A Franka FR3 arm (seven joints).
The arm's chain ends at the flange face. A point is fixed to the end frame.
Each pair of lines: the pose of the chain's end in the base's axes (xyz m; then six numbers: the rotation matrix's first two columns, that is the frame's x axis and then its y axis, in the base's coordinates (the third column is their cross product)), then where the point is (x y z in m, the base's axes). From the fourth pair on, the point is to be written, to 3 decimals.
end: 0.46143 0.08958 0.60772 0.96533 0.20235 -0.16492 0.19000 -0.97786 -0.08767
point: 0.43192 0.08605 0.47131
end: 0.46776 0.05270 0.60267 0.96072 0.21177 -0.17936 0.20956 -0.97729 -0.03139
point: 0.43807 0.04067 0.46679
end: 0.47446 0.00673 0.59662 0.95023 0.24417 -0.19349 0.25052 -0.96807 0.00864
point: 0.44479 -0.01228 0.46154
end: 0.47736 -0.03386 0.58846 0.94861 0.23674 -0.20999 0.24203 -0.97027 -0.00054
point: 0.445 -0.052 0.454
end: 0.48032 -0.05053 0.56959 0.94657 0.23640 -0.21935 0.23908 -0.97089 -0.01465
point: 0.446 -0.067 0.435
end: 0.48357 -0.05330 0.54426 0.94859 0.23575 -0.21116 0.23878 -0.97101 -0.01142
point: 0.451 -0.070 0.410
